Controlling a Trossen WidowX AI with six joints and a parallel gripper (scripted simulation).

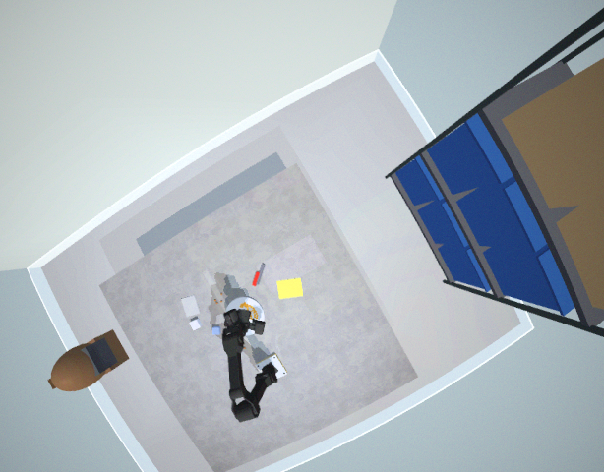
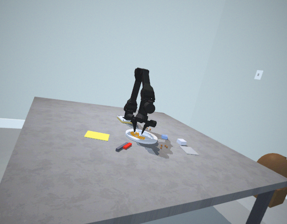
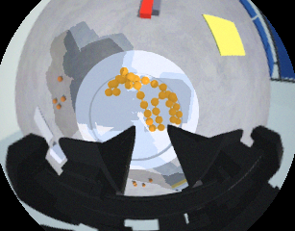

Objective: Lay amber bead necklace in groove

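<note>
The round white bead board lies 2 cm ahead of my gripper tip, 2 cm to the left of it and 1 cm below it. The rest, counted from my gripper tip: yellow sheet: 2 cm behind, 26 cm to the right, 1 cm below; blue block: 6 cm ahead, 18 cm to the left, 1 cm below; grey tool: 13 cm ahead, 17 cm to the right, 1 cm below.
</note>
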